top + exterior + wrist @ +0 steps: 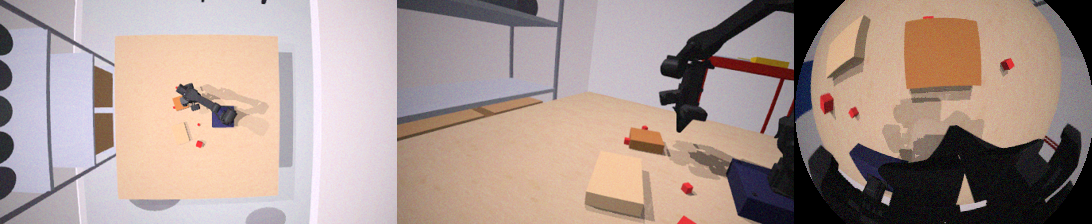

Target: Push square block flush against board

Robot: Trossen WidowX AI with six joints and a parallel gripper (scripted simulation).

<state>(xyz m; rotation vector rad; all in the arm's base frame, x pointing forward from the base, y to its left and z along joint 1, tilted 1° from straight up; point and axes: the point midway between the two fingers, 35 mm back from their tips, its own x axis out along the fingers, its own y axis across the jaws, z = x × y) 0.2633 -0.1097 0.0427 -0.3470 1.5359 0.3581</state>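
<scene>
My gripper tip is 10 cm past the red cube, 34 cm to the right of it and 4 cm above it. The rest, counted from my gripper tip: board (5 cm ahead, 28 cm to the left, 4 cm below); then orange square block (8 cm ahead, 5 cm to the left, 4 cm below).
</scene>
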